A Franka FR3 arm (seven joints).
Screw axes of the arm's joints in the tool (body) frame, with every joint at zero. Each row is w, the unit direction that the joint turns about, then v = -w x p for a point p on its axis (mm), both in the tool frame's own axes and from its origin. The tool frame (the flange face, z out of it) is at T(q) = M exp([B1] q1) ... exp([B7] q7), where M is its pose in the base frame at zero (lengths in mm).
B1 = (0, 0, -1, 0.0, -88.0, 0.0)
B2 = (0, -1, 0, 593.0, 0.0, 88.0)
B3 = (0, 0, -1, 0.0, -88.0, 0.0)
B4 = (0, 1, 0, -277.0, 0.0, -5.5)
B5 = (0, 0, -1, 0.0, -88.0, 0.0)
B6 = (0, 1, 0, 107.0, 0.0, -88.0)
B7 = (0, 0, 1, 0.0, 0.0, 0.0)
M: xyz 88.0 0.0 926.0 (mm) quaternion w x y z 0 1 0 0
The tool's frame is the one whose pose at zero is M.
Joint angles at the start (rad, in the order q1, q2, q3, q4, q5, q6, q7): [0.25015, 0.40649, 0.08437, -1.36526, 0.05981, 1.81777, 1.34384]
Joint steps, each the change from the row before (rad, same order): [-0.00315, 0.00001, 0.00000, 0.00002, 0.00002, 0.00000, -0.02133]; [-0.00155, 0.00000, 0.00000, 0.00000, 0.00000, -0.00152, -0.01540]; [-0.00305, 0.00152, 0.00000, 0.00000, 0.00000, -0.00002, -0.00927]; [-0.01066, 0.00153, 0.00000, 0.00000, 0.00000, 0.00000, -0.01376]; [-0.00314, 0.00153, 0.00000, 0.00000, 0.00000, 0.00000, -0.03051]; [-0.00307, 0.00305, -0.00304, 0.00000, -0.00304, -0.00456, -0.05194]
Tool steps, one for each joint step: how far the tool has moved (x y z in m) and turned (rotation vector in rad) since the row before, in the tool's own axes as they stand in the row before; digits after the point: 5 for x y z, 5 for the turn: [0.00210, 0.00045, -0.00020, 0.00026, 0.00019, -0.01819]; [0.00099, 0.00040, 0.00004, -0.00135, -0.00028, -0.01386]; [0.00218, 0.00036, 0.00085, -0.00122, -0.00029, -0.00609]; [0.00720, 0.00173, 0.00038, -0.00062, 0.00020, -0.00301]; [0.00223, 0.00042, 0.00085, -0.00119, -0.00033, -0.02724]; [0.00407, 0.00138, 0.00221, -0.00814, 0.00155, -0.04660]
